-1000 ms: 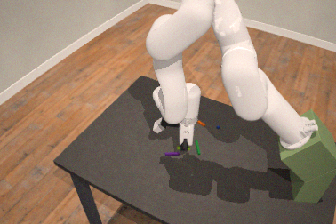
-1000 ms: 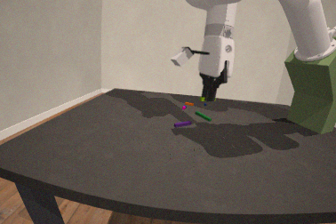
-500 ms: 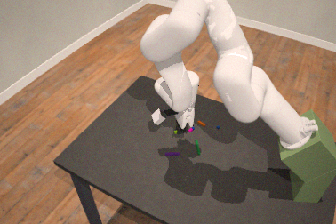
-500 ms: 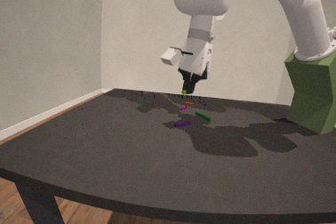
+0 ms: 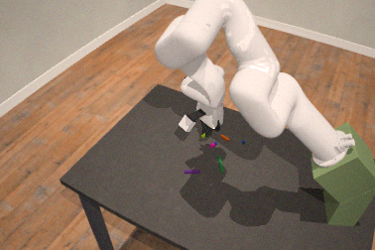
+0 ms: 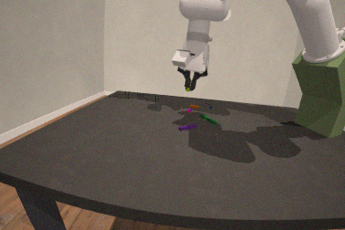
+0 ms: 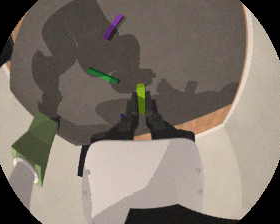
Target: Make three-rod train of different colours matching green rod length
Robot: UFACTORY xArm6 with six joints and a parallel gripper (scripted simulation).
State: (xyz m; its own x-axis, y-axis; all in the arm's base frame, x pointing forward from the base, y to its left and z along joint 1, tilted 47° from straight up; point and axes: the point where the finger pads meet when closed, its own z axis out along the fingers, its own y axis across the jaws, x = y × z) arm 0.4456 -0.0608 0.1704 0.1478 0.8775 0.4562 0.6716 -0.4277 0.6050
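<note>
Now: the magenta rod 5 cm to the right of my hand and 12 cm below it. Round my hand: green rod 8 cm behind, 2 cm to the left, 12 cm below; lime rod 2 cm below; orange rod 2 cm behind, 11 cm to the right, 12 cm below.
</note>
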